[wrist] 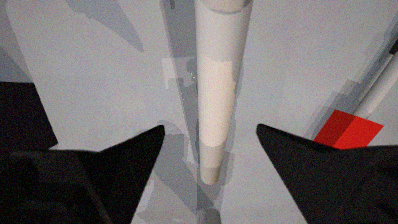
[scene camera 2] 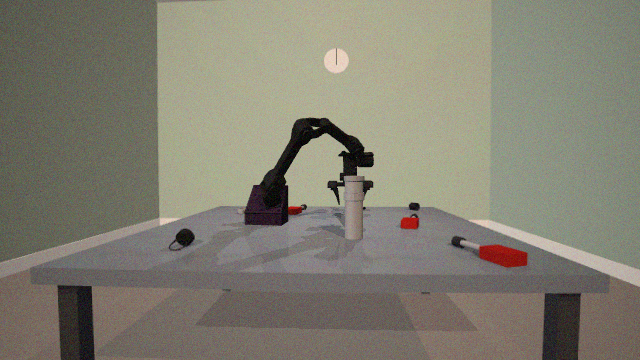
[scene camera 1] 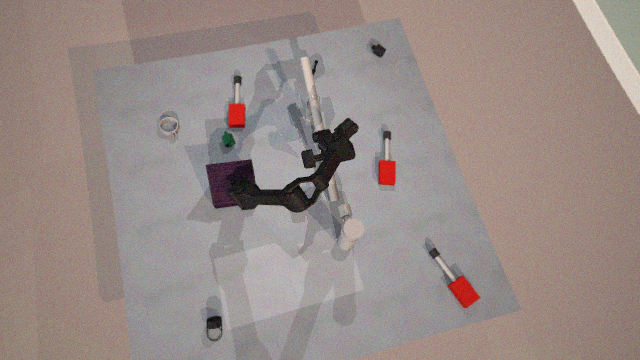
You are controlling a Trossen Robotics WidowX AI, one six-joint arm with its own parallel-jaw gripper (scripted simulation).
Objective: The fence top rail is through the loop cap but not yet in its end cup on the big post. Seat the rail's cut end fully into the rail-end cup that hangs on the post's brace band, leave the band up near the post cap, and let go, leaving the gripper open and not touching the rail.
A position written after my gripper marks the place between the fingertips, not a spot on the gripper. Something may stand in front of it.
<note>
My gripper [wrist: 210,128] is open and holds nothing. I also see a top rail [scene camera 1: 305,61] and a post [scene camera 2: 353,209].
</note>
